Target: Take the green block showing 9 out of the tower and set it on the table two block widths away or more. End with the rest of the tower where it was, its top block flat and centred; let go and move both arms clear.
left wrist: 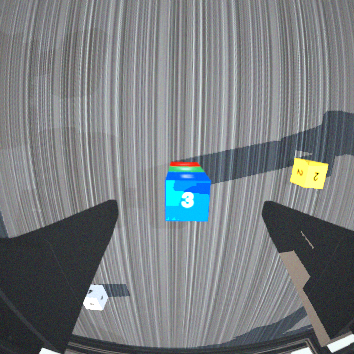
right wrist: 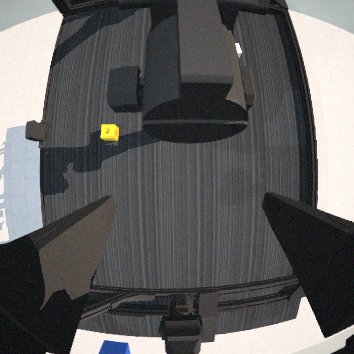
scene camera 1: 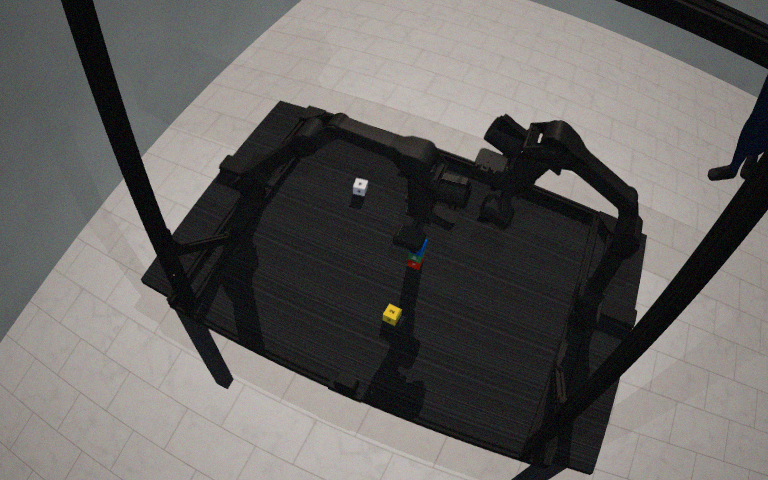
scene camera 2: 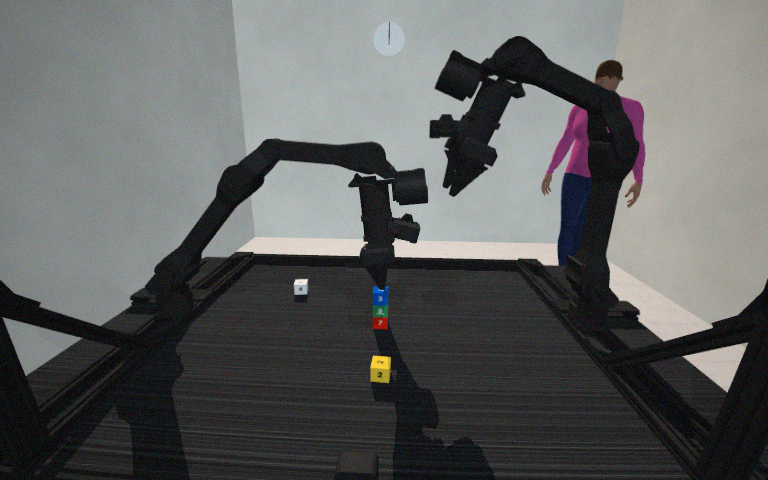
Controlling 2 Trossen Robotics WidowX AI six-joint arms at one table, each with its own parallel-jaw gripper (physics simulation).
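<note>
The tower stands upright: a blue block showing 3 on top, the green block in the middle, and a red block showing 7 at the bottom. My left gripper is open and empty, pointing down close above the tower; in the left wrist view the blue block shows between its fingertips. Its exact height over the block is hard to tell. My right gripper is open and empty, high up. The tower is hidden in the right wrist view.
A yellow block showing 2 sits nearer scene camera 2 than the tower. A white block sits to the tower's back left. A person stands behind the right arm.
</note>
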